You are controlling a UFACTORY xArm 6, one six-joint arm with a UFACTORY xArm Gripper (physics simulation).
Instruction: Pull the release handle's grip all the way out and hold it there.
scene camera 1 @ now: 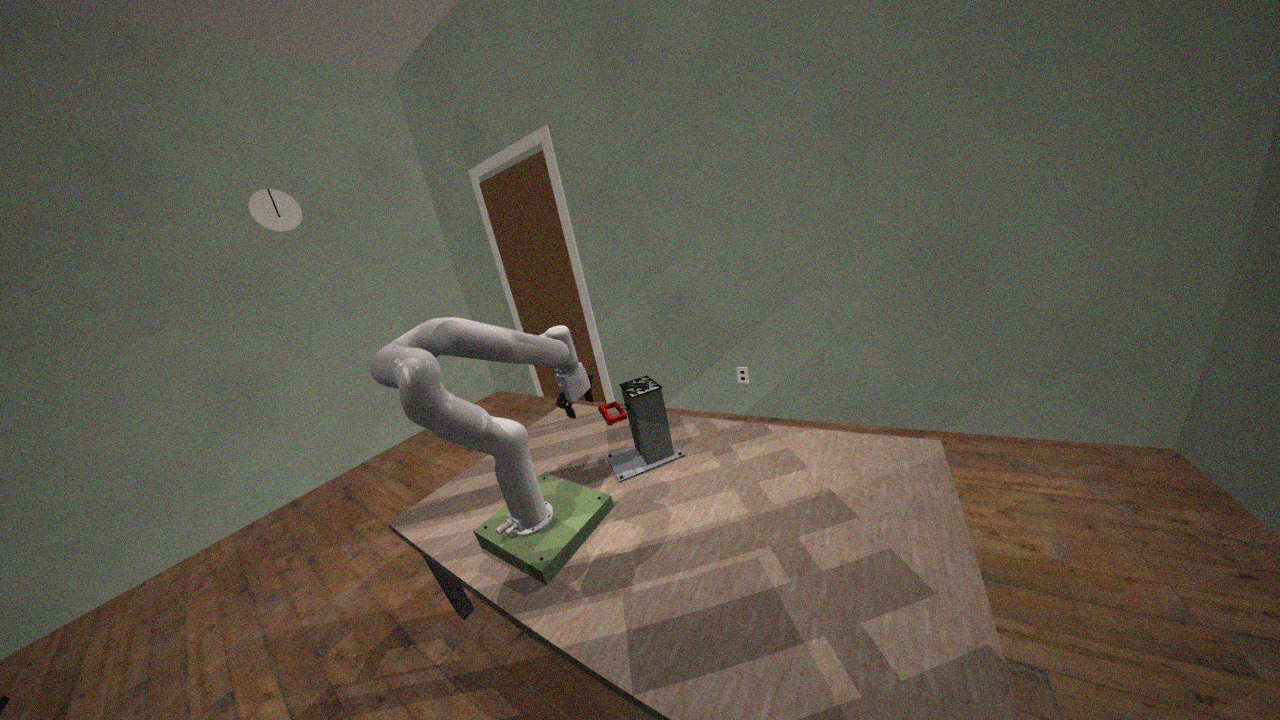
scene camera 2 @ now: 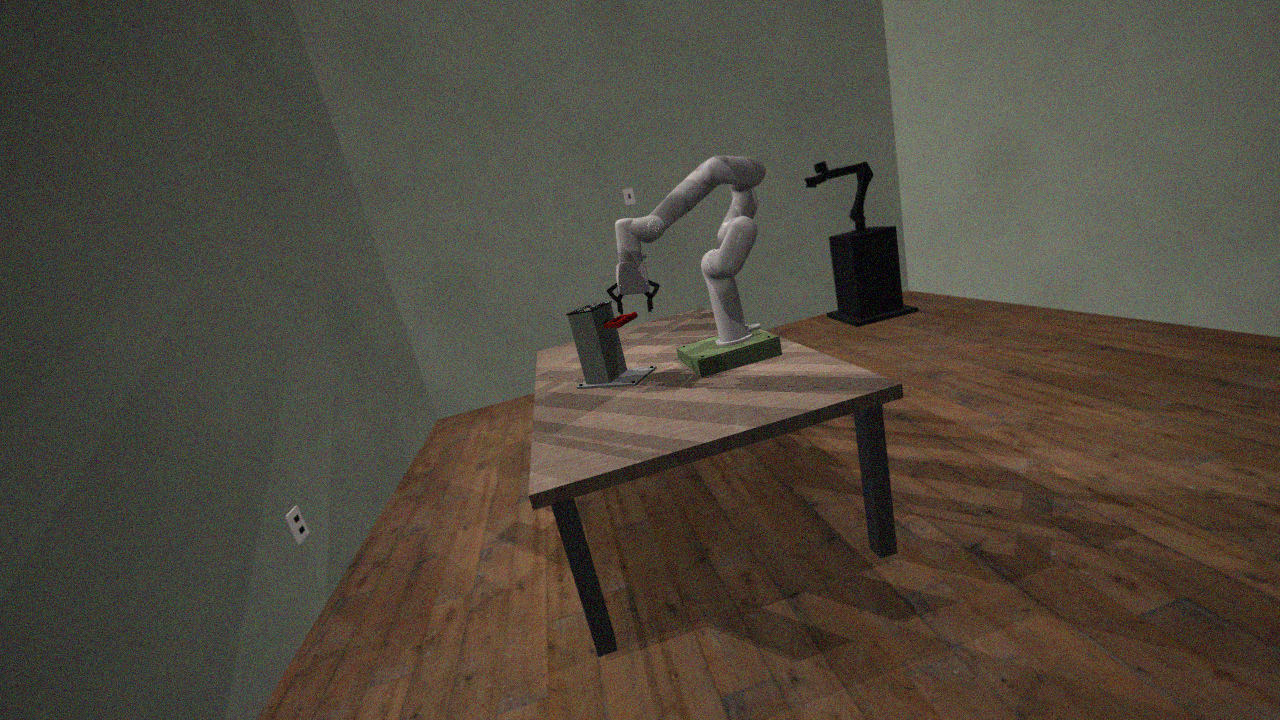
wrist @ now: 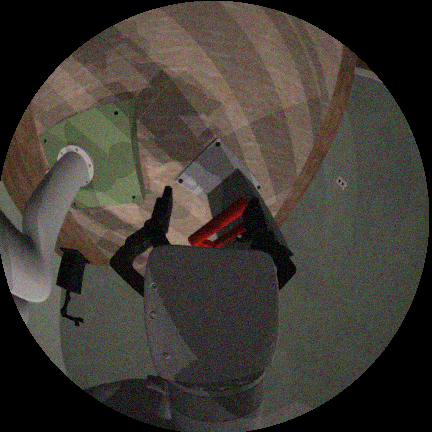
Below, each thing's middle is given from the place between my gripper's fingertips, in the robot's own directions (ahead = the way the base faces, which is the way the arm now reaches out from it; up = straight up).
My gripper is now 23 cm above the grey base plate [scene camera 1: 627, 463], 13 cm to the left of it and 11 cm short of it.
